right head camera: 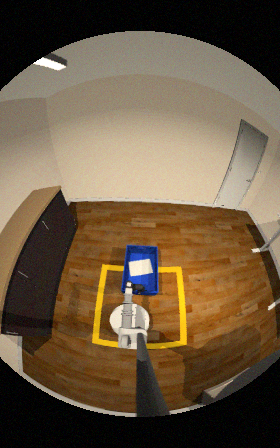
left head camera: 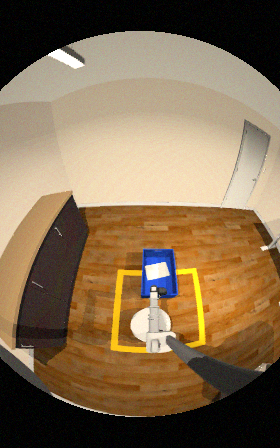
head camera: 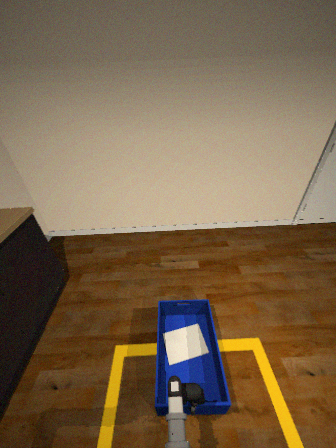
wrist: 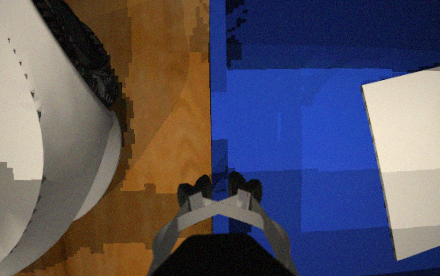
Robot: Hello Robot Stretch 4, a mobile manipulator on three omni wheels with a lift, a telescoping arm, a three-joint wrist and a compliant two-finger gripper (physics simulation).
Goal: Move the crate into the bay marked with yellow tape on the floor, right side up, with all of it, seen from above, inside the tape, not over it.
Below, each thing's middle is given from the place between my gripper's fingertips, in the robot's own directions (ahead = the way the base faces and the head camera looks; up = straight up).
I see the white sheet point(head camera: 182, 344) 370 mm ahead of my hand and 150 mm below it.
